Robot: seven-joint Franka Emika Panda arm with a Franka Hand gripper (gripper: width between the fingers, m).
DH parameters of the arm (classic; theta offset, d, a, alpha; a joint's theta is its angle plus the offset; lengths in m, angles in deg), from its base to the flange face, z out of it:
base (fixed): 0 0 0 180
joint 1: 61.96 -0.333 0 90
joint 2: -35.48 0 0 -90
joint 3: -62.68 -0.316 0.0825 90
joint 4: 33.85 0 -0.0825 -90
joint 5: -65.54 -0.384 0 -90
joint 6: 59.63 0 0.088 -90
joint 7: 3.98 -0.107 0 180
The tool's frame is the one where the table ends.
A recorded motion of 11 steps. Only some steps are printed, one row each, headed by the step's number.
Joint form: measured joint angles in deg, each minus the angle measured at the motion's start. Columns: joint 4, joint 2, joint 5, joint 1, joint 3, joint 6, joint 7.
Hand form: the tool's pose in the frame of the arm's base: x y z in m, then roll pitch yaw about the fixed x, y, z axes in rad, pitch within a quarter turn. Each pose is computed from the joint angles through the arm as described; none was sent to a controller.
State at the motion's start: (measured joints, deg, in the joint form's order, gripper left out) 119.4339 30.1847 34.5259 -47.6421 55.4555 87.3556 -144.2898
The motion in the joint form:
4: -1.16 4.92 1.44 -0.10 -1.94 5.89 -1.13
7: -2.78 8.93 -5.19 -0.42 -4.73 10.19 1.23
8: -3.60 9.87 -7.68 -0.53 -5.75 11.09 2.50
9: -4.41 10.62 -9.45 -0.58 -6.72 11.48 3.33
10: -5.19 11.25 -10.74 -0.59 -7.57 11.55 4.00
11: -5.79 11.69 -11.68 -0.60 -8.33 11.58 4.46
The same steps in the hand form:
4: 0.4186 -0.0517 0.2432 2.9350 0.1181 -3.0283
7: 0.4299 -0.0368 0.2283 2.9137 0.1536 -3.0591
8: 0.4350 -0.0306 0.2269 2.9030 0.1706 -3.0636
9: 0.4398 -0.0241 0.2262 2.8918 0.1817 -3.0640
10: 0.4441 -0.0180 0.2258 2.8807 0.1893 -3.0609
11: 0.4475 -0.0122 0.2259 2.8719 0.1954 -3.0568

